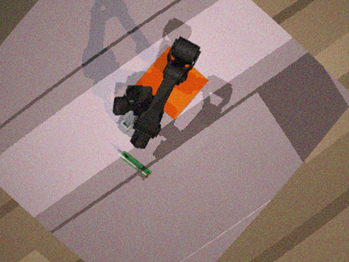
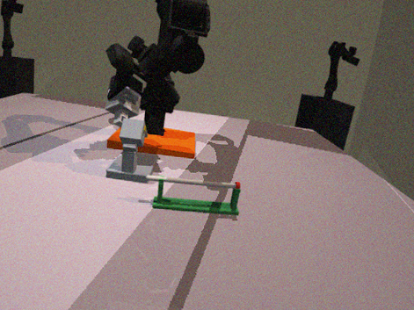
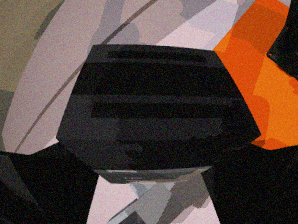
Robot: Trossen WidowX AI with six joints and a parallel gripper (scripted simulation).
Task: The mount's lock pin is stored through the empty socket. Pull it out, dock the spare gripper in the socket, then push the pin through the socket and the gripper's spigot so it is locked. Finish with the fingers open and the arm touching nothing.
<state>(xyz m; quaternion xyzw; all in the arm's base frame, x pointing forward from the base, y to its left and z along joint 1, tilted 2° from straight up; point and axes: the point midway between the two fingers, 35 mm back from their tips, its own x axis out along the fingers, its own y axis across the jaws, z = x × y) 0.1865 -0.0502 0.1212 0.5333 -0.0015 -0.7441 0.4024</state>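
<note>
Now: the green rack 21 cm ahead of my gripper tip, 17 cm to the left of it and 9 cm below it. From my gripper tip the other things lie so: grey mount: 9 cm ahead, 5 cm to the left, 6 cm below; spare gripper: 1 cm ahead, 1 cm to the left, 1 cm above.
</note>
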